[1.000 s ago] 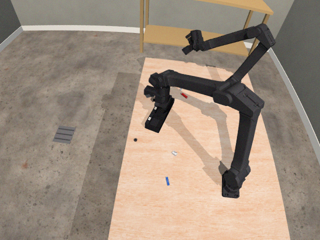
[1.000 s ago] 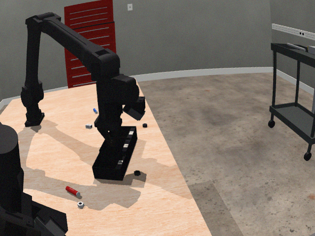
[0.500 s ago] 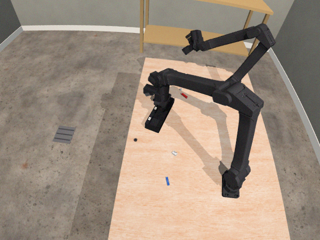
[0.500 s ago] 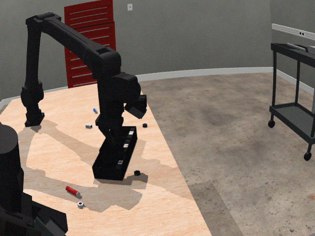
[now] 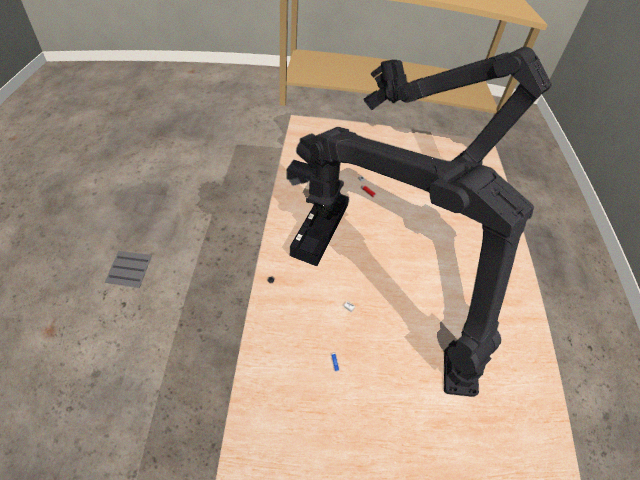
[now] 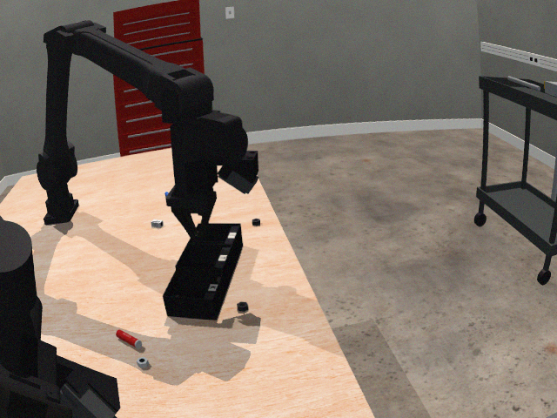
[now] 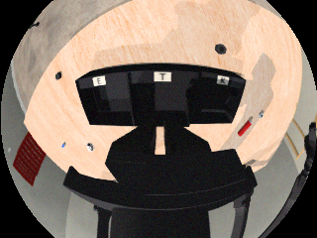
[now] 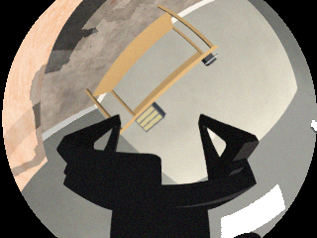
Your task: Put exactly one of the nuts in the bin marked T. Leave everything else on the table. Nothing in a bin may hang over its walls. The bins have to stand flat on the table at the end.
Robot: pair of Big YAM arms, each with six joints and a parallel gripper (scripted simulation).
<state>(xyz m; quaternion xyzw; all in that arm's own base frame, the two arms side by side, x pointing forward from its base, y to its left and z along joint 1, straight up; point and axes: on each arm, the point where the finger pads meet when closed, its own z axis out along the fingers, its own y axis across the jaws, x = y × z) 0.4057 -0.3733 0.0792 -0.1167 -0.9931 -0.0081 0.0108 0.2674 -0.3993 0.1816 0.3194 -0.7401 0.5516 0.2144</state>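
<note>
My left gripper is now 10 mm short of the black bin and 60 mm above it. From my left hand the other things lie so: grey nut (90 mm behind, 250 mm to the right, 80 mm below); blue cylinder (110 mm behind, 390 mm to the left, 70 mm below); red cylinder (120 mm behind, 190 mm to the right, 70 mm below).
</note>
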